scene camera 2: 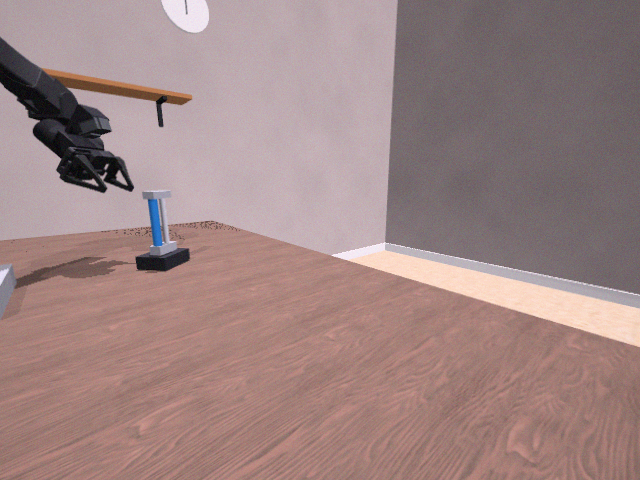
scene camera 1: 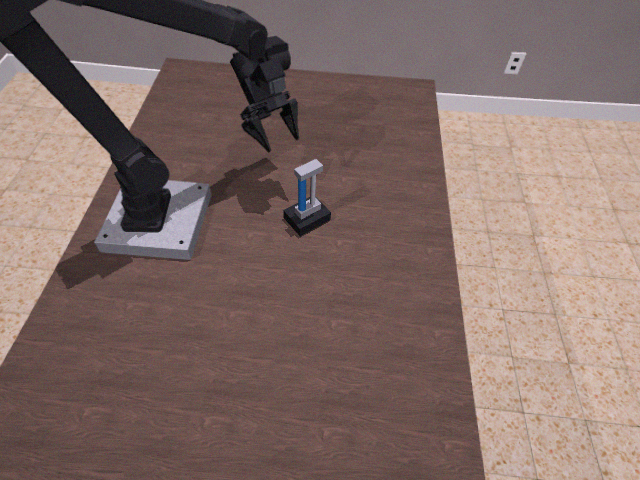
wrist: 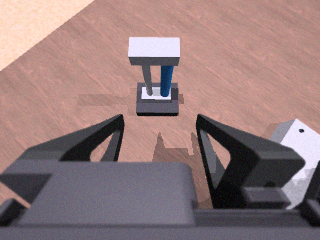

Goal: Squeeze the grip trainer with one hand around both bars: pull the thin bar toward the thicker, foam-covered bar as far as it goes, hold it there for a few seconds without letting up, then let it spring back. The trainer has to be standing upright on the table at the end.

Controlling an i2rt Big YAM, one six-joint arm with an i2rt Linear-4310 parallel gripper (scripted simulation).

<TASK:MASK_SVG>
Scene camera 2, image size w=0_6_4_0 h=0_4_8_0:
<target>my gripper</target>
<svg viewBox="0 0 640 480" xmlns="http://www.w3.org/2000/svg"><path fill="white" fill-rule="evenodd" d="M51 143L52 151L61 158L56 171L61 174L60 179L64 182L105 193L107 190L104 182L130 192L134 189L124 160L114 156L110 151L68 147L64 154ZM98 186L82 180L94 179ZM118 171L121 172L128 185L116 180Z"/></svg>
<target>grip trainer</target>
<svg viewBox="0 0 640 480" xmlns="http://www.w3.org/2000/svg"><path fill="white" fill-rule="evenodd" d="M142 192L143 199L148 199L153 245L149 246L150 252L135 257L137 269L167 271L190 259L189 248L177 248L176 241L170 241L165 198L172 198L171 191Z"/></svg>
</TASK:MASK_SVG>
